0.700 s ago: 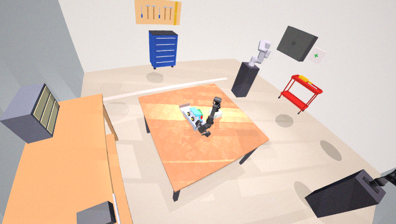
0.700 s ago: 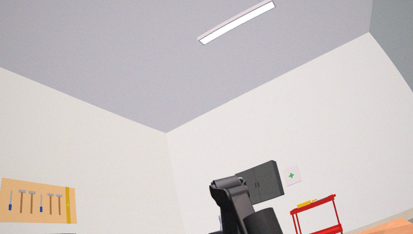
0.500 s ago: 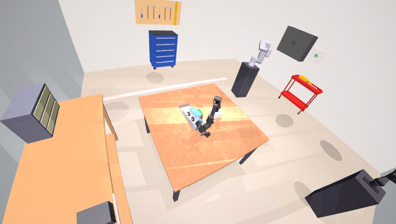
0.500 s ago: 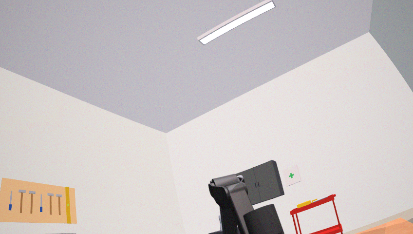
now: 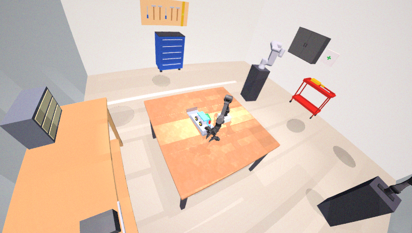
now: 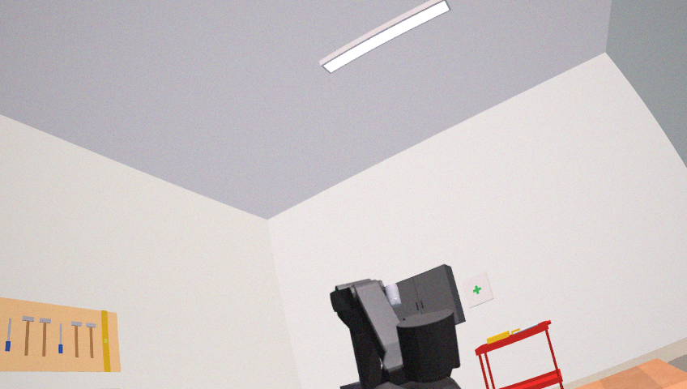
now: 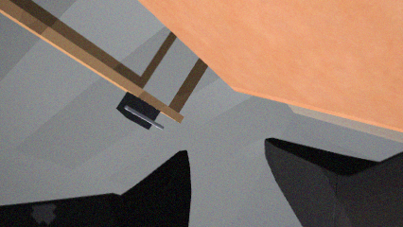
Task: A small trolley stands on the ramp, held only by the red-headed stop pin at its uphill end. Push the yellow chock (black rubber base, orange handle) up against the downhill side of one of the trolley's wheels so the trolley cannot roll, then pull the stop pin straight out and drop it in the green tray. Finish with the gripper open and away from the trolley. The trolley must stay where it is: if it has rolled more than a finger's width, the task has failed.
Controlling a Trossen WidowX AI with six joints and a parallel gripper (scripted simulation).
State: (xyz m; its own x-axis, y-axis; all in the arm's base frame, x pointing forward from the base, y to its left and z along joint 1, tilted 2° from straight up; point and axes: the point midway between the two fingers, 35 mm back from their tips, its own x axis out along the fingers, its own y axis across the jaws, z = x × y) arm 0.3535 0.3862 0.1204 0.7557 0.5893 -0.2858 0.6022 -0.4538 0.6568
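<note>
My gripper tip is now 22 cm past the yellow chock, 22 cm to the left of it and 15 cm above it. From my gripper tip the other things lie so: red-headed stop pin 11 cm behind, 23 cm to the right, 4 cm below; then trolley 7 cm behind, 33 cm to the right, 6 cm below; then grey ramp 6 cm behind, 34 cm to the right, 12 cm below.
</note>
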